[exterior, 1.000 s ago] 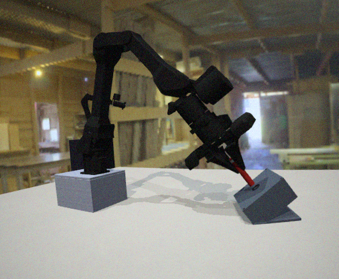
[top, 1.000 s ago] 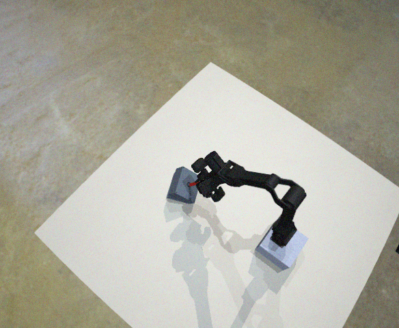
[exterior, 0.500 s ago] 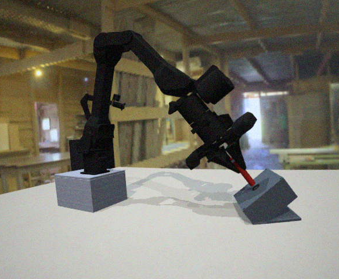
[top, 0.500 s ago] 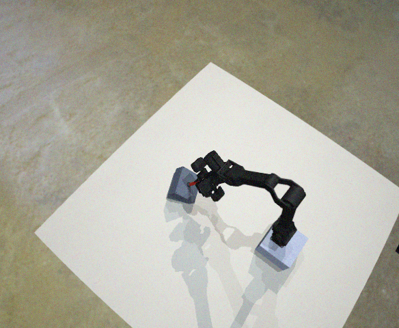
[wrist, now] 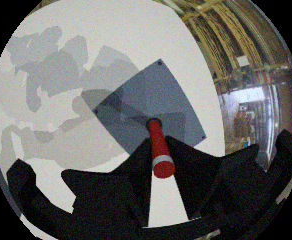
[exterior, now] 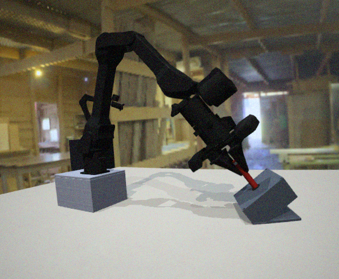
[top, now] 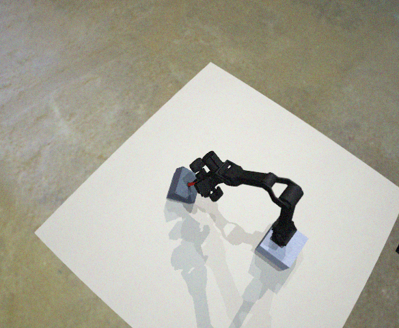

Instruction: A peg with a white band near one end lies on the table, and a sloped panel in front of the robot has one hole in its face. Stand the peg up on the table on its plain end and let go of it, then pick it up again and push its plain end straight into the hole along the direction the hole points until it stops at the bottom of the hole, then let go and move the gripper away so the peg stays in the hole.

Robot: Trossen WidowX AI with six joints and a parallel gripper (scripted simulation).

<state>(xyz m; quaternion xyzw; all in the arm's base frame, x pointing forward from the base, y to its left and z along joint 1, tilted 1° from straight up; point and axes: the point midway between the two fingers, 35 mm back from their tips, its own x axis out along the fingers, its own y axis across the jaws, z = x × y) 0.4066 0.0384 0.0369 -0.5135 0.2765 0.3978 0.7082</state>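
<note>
Right now the grey sloped panel is 60 mm below my gripper tip, 40 mm ahead of it and 20 mm to the left of it. The rest, counted from my gripper tip: red peg (10 mm to the right, 10 mm behind, 10 mm above).
</note>
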